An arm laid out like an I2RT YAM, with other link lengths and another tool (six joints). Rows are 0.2 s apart.
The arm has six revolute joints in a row. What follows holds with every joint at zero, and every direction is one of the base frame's. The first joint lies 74.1 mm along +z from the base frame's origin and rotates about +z. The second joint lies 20.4 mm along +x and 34.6 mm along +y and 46.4 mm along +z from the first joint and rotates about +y. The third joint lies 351.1 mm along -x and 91.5 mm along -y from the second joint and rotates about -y. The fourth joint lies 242.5 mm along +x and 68.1 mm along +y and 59.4 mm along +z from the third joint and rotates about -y. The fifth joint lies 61.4 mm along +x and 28.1 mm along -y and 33.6 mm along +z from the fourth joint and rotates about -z. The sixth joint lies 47.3 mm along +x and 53.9 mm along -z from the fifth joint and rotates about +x. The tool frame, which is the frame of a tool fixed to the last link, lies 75 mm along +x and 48 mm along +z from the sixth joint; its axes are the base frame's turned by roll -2.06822, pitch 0.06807 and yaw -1.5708 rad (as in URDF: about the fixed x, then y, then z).
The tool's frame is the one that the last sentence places.
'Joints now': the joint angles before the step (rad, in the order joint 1, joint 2, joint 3, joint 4, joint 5, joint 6). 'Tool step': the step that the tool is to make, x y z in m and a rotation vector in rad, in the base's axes. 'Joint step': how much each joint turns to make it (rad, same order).
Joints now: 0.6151 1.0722 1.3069 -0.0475 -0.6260 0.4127
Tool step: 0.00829 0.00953 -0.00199 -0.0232 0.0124 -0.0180
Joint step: 0.0276 0.0292 0.0230 -0.0307 0.0430 -0.0230
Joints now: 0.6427 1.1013 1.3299 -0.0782 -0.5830 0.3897
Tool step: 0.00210 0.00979 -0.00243 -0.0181 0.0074 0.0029
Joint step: 0.0367 0.0184 0.0123 -0.0199 0.0322 -0.0169
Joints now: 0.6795 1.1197 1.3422 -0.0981 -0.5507 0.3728
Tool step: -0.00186 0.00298 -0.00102 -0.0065 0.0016 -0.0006
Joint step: 0.0215 0.0001 0.0016 -0.0108 0.0215 -0.0077
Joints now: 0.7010 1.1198 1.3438 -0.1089 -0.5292 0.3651
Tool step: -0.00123 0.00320 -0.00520 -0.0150 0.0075 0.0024
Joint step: 0.0169 -0.0015 -0.0092 -0.0124 0.0137 -0.0092
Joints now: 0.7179 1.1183 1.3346 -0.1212 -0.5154 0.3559
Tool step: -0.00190 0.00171 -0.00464 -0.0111 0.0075 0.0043
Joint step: 0.0123 -0.0046 -0.0108 -0.0091 0.0076 -0.0046
